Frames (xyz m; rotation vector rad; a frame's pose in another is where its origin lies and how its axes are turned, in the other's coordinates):
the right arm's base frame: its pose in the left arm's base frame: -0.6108 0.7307 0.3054 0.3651 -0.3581 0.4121
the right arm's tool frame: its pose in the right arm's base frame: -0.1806 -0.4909 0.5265 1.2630 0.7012 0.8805
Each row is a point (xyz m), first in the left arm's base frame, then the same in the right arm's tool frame.
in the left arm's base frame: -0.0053 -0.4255 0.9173
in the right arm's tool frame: -0.2214 0.1784 0.8490
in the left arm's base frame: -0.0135 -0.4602 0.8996
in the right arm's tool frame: -0.2607 0.1814 0.8431
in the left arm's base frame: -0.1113 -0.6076 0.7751
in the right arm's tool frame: -0.4524 0.1815 0.7430
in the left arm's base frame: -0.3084 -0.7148 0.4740
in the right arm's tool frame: -0.6931 0.0658 0.4791
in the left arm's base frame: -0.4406 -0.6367 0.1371
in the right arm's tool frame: -0.7830 -0.1806 0.2177
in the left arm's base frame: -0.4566 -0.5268 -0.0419
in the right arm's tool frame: -0.7677 -0.3621 0.1118
